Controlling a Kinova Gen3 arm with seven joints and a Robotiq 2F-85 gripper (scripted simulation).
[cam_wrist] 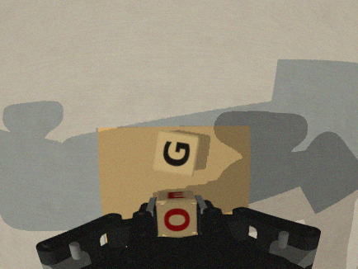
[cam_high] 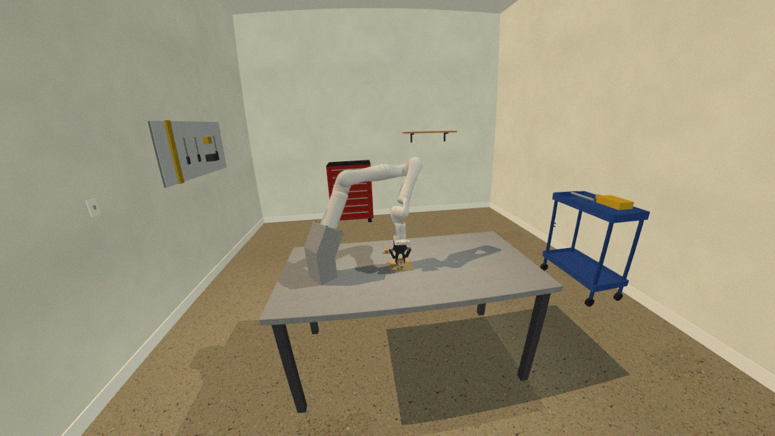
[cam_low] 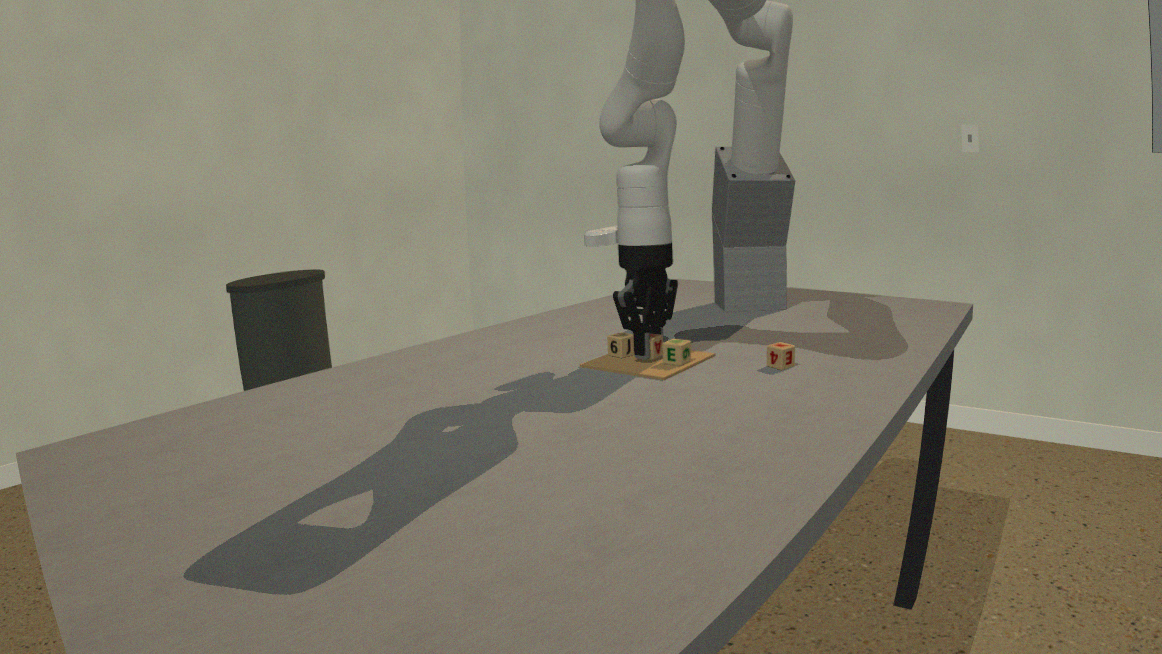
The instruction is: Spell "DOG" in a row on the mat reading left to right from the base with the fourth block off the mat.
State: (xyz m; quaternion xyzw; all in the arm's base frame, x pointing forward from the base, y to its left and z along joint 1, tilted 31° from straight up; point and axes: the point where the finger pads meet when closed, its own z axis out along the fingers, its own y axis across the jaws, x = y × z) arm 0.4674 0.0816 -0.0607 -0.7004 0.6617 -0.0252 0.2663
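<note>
Right now the O block is right at my hand. Round my hand: tan mat: 30 mm below; G block: 50 mm to the right, 10 mm below; D block: 10 mm behind, 50 mm to the left, 10 mm below.
</note>
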